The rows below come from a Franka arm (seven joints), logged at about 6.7 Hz.
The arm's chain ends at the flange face. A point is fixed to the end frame.
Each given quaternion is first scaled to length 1.
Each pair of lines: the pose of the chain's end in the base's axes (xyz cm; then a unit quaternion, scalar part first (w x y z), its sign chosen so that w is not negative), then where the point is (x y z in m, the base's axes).
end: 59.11 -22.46 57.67 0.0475 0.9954 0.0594 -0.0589
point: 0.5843 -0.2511 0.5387
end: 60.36 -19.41 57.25 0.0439 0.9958 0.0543 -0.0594
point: 0.5965 -0.2202 0.5343
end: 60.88 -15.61 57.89 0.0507 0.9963 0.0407 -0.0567
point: 0.6013 -0.1826 0.5411
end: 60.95 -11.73 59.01 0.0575 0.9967 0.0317 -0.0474
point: 0.6023 -0.1442 0.5525
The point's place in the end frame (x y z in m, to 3 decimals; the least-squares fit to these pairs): -0.005 0.022 0.041
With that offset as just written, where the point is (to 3 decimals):
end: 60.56 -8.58 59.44 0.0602 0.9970 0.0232 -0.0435
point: 0.598 -0.113 0.557
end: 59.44 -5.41 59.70 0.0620 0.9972 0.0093 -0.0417
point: 0.587 -0.081 0.560
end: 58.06 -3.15 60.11 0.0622 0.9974 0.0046 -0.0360
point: 0.573 -0.058 0.564
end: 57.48 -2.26 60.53 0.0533 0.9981 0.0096 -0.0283
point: 0.568 -0.049 0.567
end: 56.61 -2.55 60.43 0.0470 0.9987 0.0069 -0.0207
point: 0.560 -0.051 0.566
